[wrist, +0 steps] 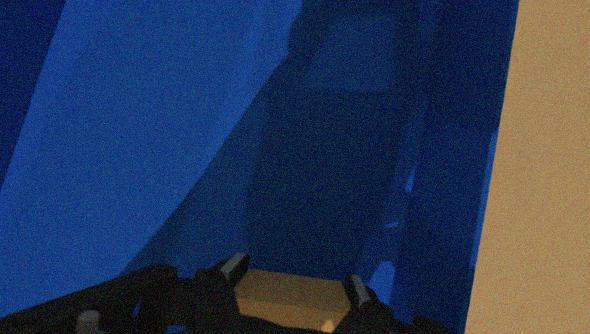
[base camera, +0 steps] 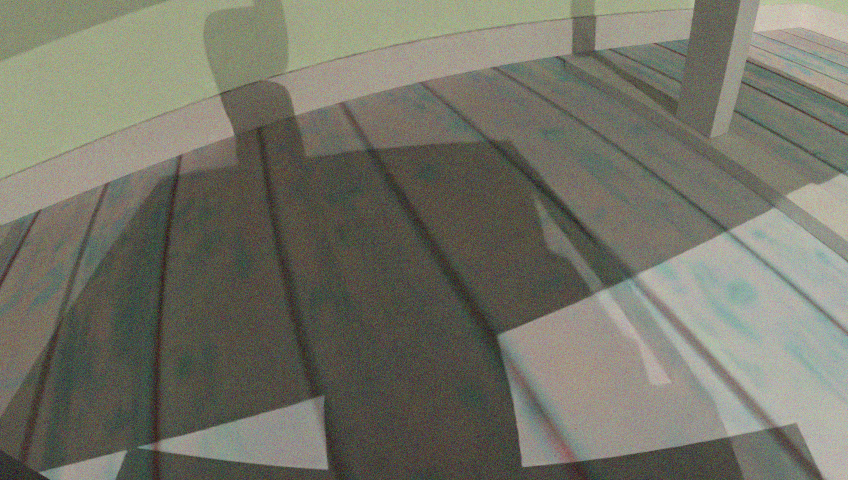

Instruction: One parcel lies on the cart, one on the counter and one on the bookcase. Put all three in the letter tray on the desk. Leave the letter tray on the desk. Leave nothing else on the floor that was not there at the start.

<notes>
The pictures show: the gripper, a blue letter tray and a tan desk.
</notes>
